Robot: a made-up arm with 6 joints. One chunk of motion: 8 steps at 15 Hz.
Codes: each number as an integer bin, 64 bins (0 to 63) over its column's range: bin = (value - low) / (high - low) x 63, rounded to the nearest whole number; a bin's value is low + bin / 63 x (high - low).
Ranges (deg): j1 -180.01..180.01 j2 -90..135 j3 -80.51..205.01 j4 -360.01..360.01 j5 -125..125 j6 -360.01..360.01
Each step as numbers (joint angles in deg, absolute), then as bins.
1 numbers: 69.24 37.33 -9.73 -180.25 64.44 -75.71
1 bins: 44 36 16 16 48 25
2 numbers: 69.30 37.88 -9.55 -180.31 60.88 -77.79
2 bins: 44 36 16 16 47 25
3 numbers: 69.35 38.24 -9.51 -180.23 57.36 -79.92
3 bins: 44 36 16 16 46 25
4 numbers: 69.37 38.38 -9.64 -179.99 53.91 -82.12
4 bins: 44 36 16 16 45 24
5 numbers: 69.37 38.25 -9.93 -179.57 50.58 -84.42
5 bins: 44 36 16 16 44 24
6 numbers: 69.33 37.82 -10.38 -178.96 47.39 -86.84
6 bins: 44 36 15 16 43 24
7 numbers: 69.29 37.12 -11.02 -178.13 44.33 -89.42
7 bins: 44 36 15 16 43 24
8 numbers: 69.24 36.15 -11.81 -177.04 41.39 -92.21
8 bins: 44 35 15 16 42 23
